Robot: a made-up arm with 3 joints.
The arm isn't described. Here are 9 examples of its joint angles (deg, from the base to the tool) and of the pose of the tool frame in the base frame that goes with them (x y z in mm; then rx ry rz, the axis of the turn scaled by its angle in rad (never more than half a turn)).
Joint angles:
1: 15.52 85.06 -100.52
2: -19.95 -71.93 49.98
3: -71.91 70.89 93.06
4: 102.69 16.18 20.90
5: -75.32 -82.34 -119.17
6: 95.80 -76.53 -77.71
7: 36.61 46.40 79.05
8: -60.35 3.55 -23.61
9: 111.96 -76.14 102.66
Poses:
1: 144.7 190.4 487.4 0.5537 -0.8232 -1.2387
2: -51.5 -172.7 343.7 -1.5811 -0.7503 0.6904
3: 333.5 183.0 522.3 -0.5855 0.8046 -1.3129
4: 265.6 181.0 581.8 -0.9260 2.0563 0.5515
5: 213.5 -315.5 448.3 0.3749 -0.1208 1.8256
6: 261.7 -299.7 509.5 1.7717 1.6580 0.3853
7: 152.5 217.8 377.9 -1.8259 1.7158 -0.1647
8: 0.9 66.5 310.5 -0.0852 -0.9572 -0.1077
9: 156.0 -205.9 704.4 -0.7836 0.2189 1.9665
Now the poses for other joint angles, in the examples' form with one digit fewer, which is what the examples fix.
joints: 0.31 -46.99 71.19
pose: -94 -54 387 -1.800 -0.228 0.467
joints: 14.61 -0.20 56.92
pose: -4 155 468 -1.502 0.643 0.091
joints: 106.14 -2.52 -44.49
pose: 353 -3 657 0.236 1.844 -0.149
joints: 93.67 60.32 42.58
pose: 185 212 369 -1.728 2.292 0.011
